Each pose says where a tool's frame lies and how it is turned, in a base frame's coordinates. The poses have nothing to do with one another.
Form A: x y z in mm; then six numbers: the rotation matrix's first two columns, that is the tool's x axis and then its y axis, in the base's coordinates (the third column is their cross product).
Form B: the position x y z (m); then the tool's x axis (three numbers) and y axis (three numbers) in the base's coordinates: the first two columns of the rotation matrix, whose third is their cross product. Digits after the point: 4 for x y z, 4 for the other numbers.
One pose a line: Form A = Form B
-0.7 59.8 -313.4 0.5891 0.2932 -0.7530 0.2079 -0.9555 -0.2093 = -0.0007 0.0598 -0.3134 0.5891 0.2932 -0.7530 0.2079 -0.9555 -0.2093
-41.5 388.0 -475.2 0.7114 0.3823 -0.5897 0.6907 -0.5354 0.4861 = -0.0415 0.3880 -0.4752 0.7114 0.3823 -0.5897 0.6907 -0.5354 0.4861
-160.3 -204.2 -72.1 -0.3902 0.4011 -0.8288 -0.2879 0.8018 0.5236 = -0.1603 -0.2042 -0.0721 -0.3902 0.4011 -0.8288 -0.2879 0.8018 0.5236
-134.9 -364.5 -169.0 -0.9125 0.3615 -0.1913 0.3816 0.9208 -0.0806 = -0.1349 -0.3645 -0.1690 -0.9125 0.3615 -0.1913 0.3816 0.9208 -0.0806
